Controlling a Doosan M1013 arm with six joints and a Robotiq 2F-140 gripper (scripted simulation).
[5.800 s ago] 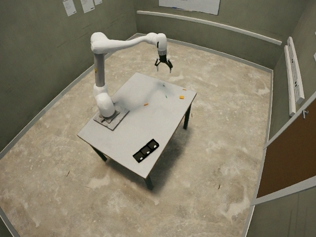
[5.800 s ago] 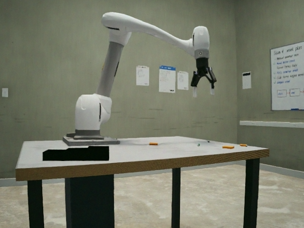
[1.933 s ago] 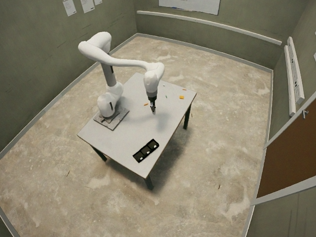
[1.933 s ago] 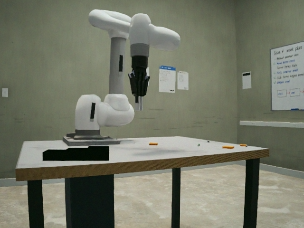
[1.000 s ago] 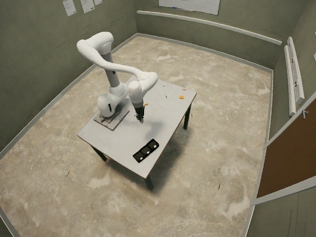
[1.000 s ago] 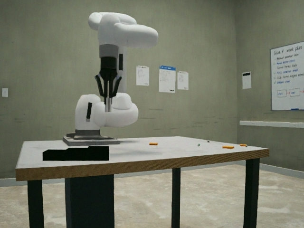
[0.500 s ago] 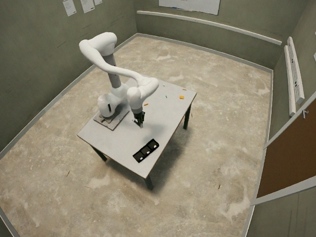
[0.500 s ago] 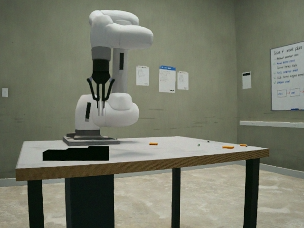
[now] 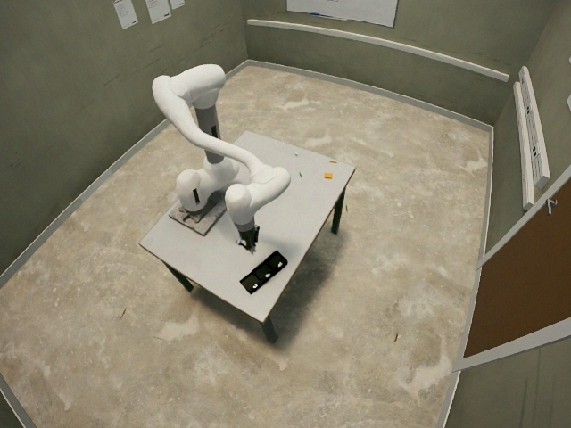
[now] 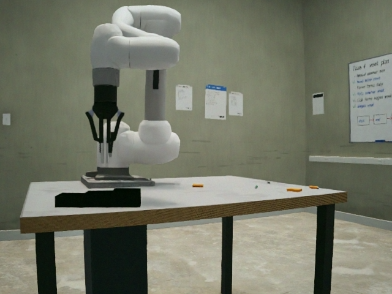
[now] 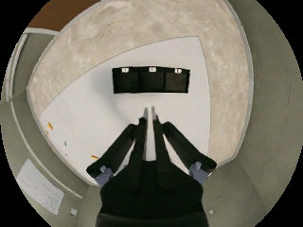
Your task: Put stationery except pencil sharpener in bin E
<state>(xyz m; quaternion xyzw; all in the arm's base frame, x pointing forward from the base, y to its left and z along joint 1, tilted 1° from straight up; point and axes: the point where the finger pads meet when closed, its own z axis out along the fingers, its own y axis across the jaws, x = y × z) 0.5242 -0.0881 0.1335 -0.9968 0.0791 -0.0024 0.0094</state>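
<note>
Now: hand 7 cm short of the black bin, 2 cm to the left of it and 14 cm above it. The rest, counted from my hand: green piece: 15 cm behind, 66 cm to the left, 15 cm below; then orange object: 75 cm to the left, 15 cm below.
</note>
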